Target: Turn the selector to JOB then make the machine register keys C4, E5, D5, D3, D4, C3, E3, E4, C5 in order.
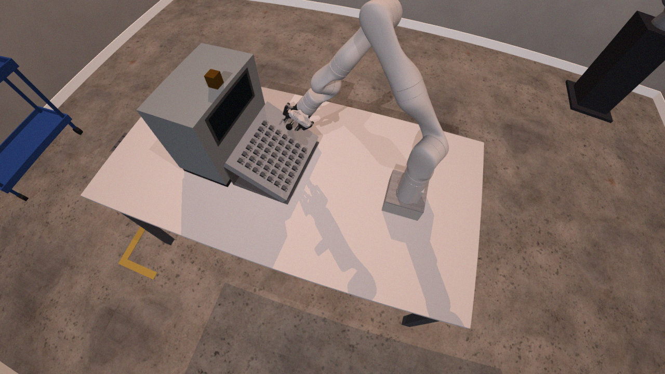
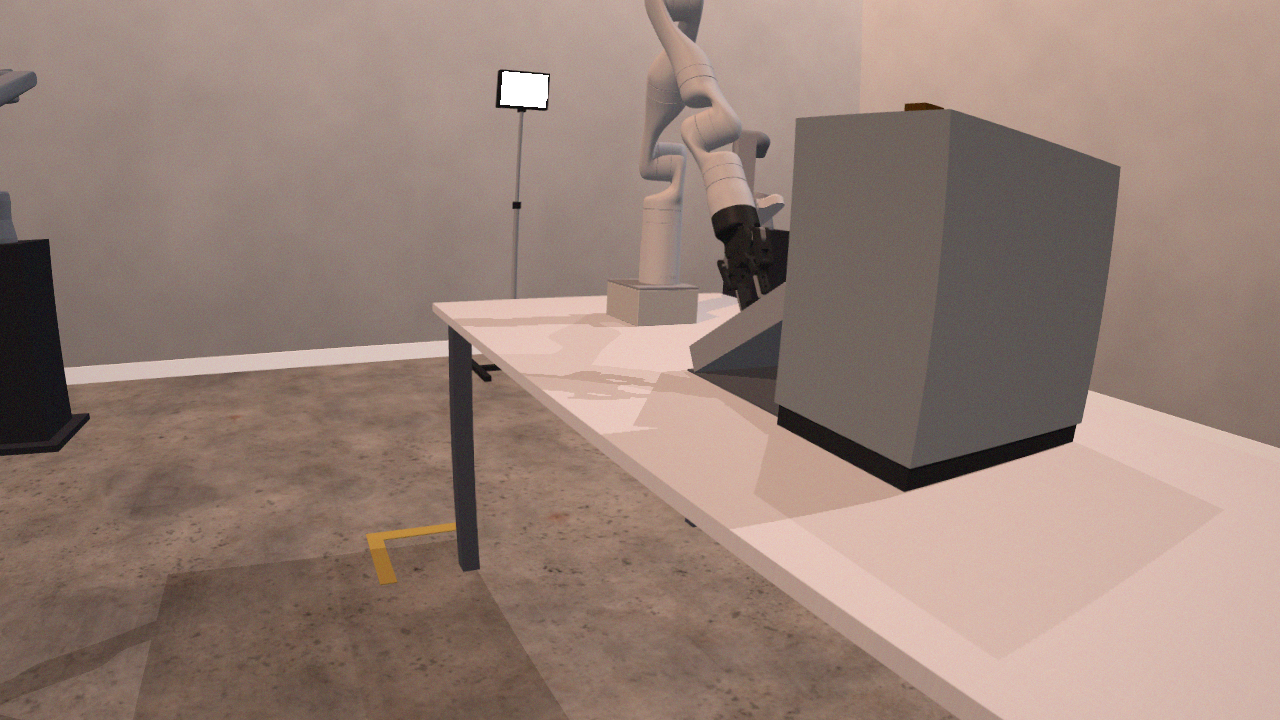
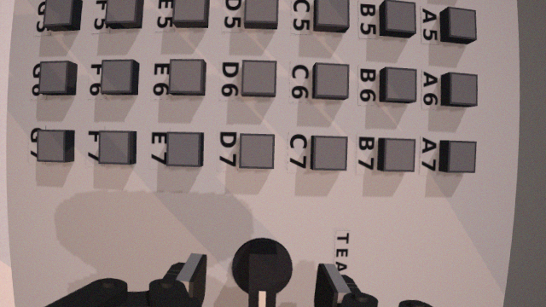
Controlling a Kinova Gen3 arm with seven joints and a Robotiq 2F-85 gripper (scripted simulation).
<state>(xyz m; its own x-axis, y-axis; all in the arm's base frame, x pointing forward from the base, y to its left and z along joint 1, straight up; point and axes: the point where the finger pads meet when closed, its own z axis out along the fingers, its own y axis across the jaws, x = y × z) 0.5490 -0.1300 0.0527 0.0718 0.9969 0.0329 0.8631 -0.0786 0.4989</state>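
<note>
The black selector knob lies 2 cm below my hand and 1 cm ahead of it. Round my hand: key D7 (6 cm to the left, 3 cm below, 1 cm ahead); then key C5 (12 cm to the left, 4 cm ahead, 1 cm below); then key D5 (13 cm to the left, 3 cm below, 1 cm ahead).
</note>
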